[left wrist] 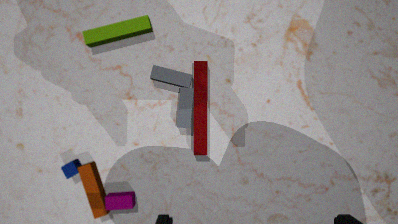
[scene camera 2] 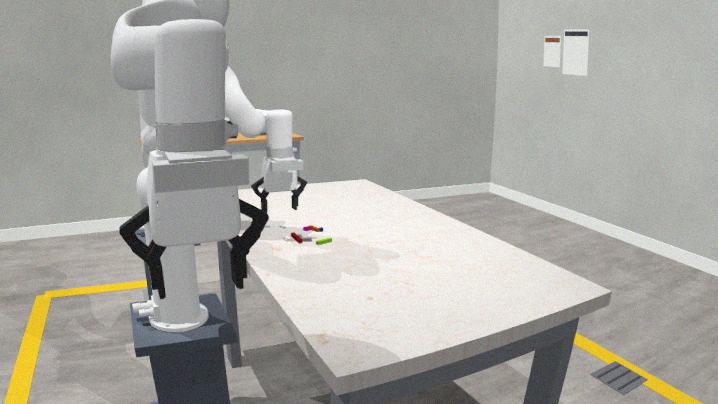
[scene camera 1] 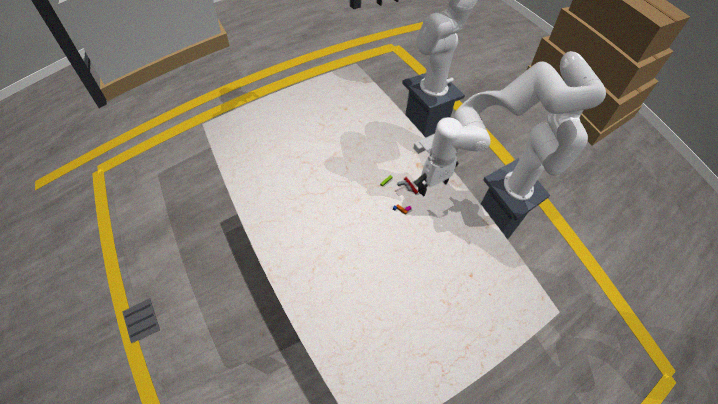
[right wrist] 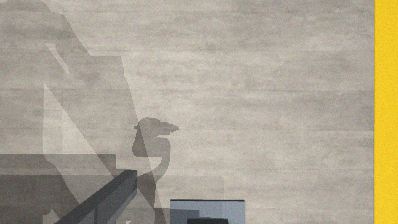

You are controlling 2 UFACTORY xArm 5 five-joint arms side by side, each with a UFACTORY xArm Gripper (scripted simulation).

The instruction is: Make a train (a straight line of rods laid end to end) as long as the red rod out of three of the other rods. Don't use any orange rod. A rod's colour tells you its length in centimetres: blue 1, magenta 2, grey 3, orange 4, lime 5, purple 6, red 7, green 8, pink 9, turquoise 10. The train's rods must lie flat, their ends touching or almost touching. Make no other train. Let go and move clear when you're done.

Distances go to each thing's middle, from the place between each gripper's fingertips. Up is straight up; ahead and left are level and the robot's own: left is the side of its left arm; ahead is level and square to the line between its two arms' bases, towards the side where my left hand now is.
Now: the red rod (left wrist: 200, 67) 30 mm ahead of my left hand (scene camera 2: 279, 210), 70 mm to the right of it and 70 mm below it. From my left hand the other things lie so: lime rod (left wrist: 141, 25) (100 mm ahead, 120 mm to the right, 70 mm below); then orange rod (left wrist: 89, 173) (110 mm ahead, 70 mm below).
The lime rod is 420 mm ahead of my right hand (scene camera 2: 200, 289), 740 mm to the left of it and 240 mm below it. From my right hand the other things lie so: orange rod: 440 mm ahead, 860 mm to the left, 240 mm below; red rod: 360 mm ahead, 800 mm to the left, 240 mm below.
